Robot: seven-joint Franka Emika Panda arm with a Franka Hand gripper.
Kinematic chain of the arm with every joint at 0, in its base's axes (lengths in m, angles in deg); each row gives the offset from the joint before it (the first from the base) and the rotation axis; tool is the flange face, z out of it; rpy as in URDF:
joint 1: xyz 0 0 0.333 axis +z
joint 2: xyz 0 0 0 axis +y
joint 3: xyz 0 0 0.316 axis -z
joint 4: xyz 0.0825 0 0 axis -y
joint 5: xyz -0.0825 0 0.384 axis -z
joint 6: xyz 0 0 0 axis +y
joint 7: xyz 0.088 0 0 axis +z
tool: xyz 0 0 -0.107 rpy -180 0 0
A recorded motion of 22 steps. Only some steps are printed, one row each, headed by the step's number.
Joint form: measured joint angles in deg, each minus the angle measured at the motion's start. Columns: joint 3, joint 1, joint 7, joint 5, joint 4, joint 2, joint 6.
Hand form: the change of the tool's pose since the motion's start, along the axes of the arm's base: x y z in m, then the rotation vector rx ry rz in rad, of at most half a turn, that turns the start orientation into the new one. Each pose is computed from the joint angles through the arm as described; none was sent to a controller.
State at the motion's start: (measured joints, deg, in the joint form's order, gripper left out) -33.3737 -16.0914 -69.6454 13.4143 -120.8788 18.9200 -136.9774
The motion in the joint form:
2: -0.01 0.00 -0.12 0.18 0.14 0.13 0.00
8: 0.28 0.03 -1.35 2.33 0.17 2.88 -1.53
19: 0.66 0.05 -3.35 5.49 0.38 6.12 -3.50
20: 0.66 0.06 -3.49 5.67 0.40 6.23 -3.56
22: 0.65 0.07 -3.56 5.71 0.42 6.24 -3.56
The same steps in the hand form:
2: 0.0007 0.0001 -0.0001 -0.0006 -0.0011 -0.0001
8: 0.0015 -0.0005 -0.0215 0.0003 0.0098 0.0010
19: 0.0025 -0.0011 -0.0455 -0.0012 0.0141 0.0004
20: 0.0025 -0.0009 -0.0462 -0.0018 0.0137 0.0004
22: 0.0026 -0.0007 -0.0461 -0.0020 0.0133 0.0000

